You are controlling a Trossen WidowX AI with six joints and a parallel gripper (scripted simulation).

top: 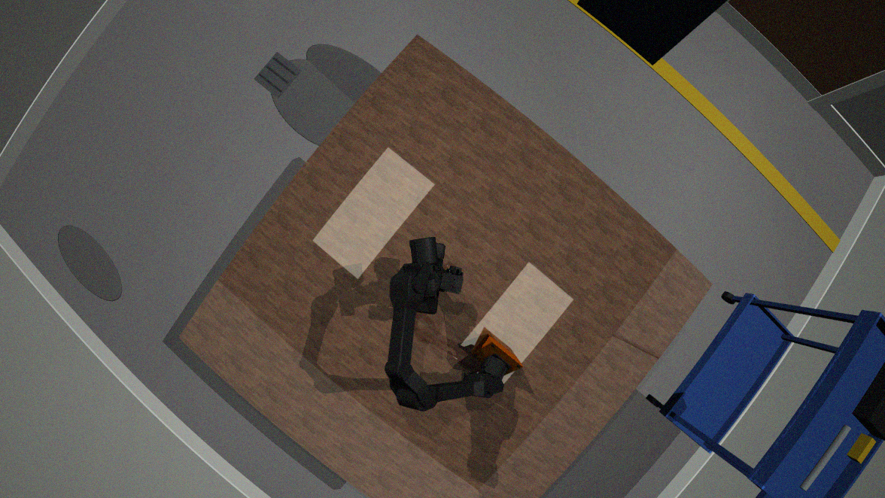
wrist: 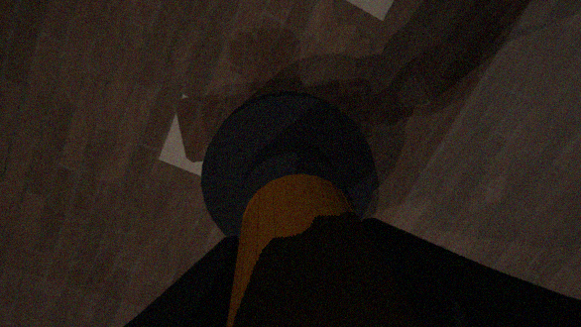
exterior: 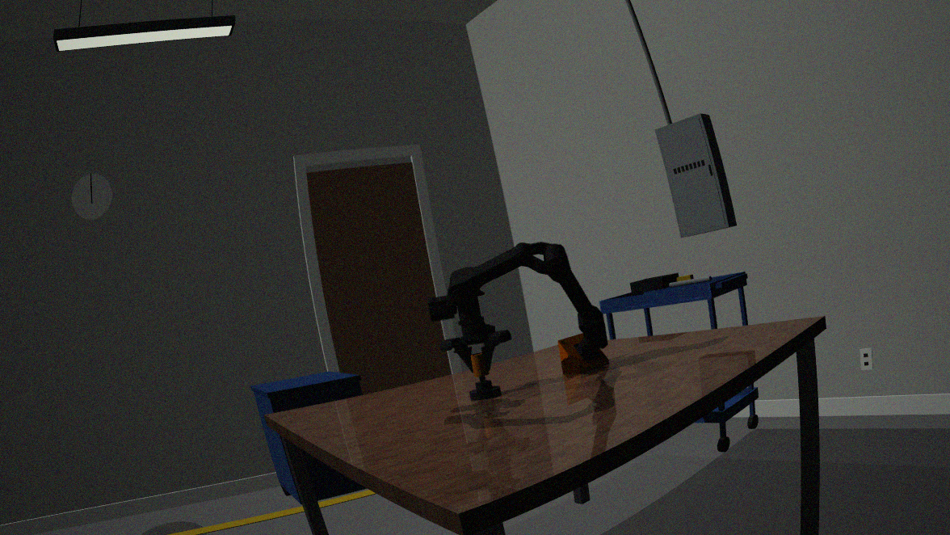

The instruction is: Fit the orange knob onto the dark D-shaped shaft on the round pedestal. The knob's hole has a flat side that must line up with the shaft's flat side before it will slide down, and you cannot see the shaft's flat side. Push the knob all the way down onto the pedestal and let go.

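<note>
Now: the round dark pedestal 40 mm below my gripper tip. The rest, counted from my gripper tip: orange knob (20 mm above).
</note>
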